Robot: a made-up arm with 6 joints.
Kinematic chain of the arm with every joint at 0, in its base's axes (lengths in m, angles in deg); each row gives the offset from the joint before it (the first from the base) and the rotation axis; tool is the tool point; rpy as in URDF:
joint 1: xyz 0 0 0.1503 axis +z
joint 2: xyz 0 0 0 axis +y
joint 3: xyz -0.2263 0 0.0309 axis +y
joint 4: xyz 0.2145 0 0.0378 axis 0.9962 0 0.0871
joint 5: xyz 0 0 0 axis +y
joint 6: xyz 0.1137 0 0.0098 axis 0.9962 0 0.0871
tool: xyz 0 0 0 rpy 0 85 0
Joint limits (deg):
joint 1: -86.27..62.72
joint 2: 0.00..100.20
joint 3: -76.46..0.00
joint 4: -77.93..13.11
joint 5: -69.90..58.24
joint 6: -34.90..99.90
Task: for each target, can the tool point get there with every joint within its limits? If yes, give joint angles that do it. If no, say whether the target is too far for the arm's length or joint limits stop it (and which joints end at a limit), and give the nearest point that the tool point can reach.
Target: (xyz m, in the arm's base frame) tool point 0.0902 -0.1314 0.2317
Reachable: yes | joints -41.89 42.45 -25.08 -39.03 31.49 0.13
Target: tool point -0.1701 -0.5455 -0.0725
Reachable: no: too far | nearest point -0.0283 -0.3049 0.1470 | short by 0.355 m
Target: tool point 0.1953 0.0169 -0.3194
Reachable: no: joint limits stop it (at a limit: joint 2) | nearest point 0.1297 0.0112 0.0410 | short by 0.366 m
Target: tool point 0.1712 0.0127 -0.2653
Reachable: no: joint limits stop it (at a limit: joint 2) | nearest point 0.1226 0.0091 0.0398 | short by 0.309 m
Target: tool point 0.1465 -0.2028 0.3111
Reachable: yes | joints -51.99 66.50 -57.76 -9.40 30.64 6.17
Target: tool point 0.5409 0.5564 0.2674
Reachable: no: too far | nearest point 0.2758 0.2837 0.3047 | short by 0.382 m
